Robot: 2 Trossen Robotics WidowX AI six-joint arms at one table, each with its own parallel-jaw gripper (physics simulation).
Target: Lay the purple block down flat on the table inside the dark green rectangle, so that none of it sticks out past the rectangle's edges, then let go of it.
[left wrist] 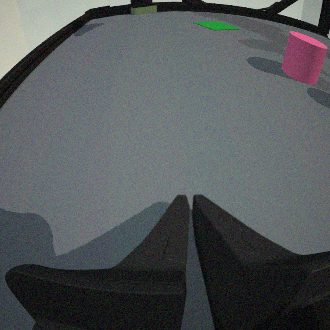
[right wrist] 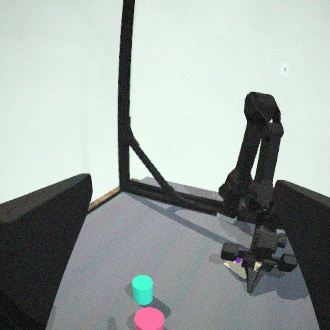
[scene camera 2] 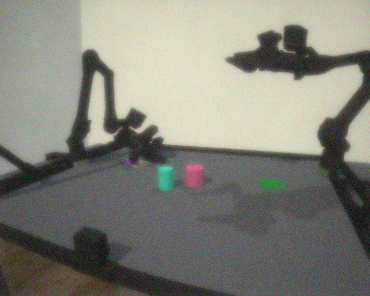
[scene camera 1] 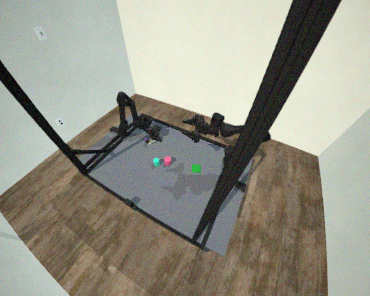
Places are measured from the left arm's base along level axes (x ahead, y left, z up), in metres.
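Pixels of known places: left gripper, fingertip midpoint: [left wrist: 188, 203] [right wrist: 249, 291] [scene camera 2: 166, 161] [scene camera 1: 161, 141]; right gripper, fingertip midpoint: [right wrist: 187, 186] [scene camera 2: 229, 57] [scene camera 1: 181, 126]; left arm's base at its link origin: [right wrist: 228, 211] [scene camera 2: 77, 158] [scene camera 1: 124, 135]; right arm's base at its link origin: [left wrist: 141, 5] [scene camera 2: 331, 167] [scene camera 1: 227, 161].
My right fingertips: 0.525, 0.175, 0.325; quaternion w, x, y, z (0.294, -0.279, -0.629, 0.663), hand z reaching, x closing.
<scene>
For each thing: its top centre in the pictures, then the offset to it from my right fingertips, as dx, dy, dz. "spot": a spot on its surface instead.
- small purple block at its top centre: [scene camera 2: 131, 159] -0.353, -0.057, -0.325
- cream patch at a spot on its surface: [right wrist: 235, 268] [scene camera 1: 151, 142] spot: -0.312, -0.041, -0.343
- green rectangle at a spot on its surface: [left wrist: 216, 25] [scene camera 2: 268, 183] [scene camera 1: 195, 167] spot: +0.114, +0.032, -0.343
- turquoise cylinder at its top centre: [right wrist: 142, 282] [scene camera 2: 165, 168] [scene camera 1: 156, 160] -0.105, -0.150, -0.290
- pink cylinder at its top centre: [left wrist: 308, 38] [right wrist: 148, 318] [scene camera 2: 195, 167] [scene camera 1: 167, 159] -0.057, -0.083, -0.295
A small purple block [scene camera 1: 146, 139] [scene camera 2: 129, 162] [right wrist: 239, 255] shows beside a cream patch [scene camera 1: 151, 142] [scene camera 2: 143, 161] [right wrist: 235, 268], close to my left gripper and partly hidden by it. The green rectangle [scene camera 1: 196, 168] [scene camera 2: 272, 184] [left wrist: 216, 25] lies flat on the table, well to the right of the block in both scene views. My left gripper [scene camera 1: 158, 138] [scene camera 2: 161, 159] [left wrist: 188, 203] [right wrist: 249, 291] is shut low over the table, with nothing seen between its fingertips. My right gripper [scene camera 1: 185, 121] [scene camera 2: 228, 60] [right wrist: 187, 186] is open and empty, high above the table.
A turquoise cylinder [scene camera 1: 156, 162] [scene camera 2: 166, 178] [right wrist: 142, 289] and a pink cylinder [scene camera 1: 167, 161] [scene camera 2: 195, 176] [left wrist: 304, 57] [right wrist: 149, 319] stand between the block and the rectangle. A dark block [scene camera 2: 91, 244] sits at the near table edge. Dark posts and rails border the table.
</scene>
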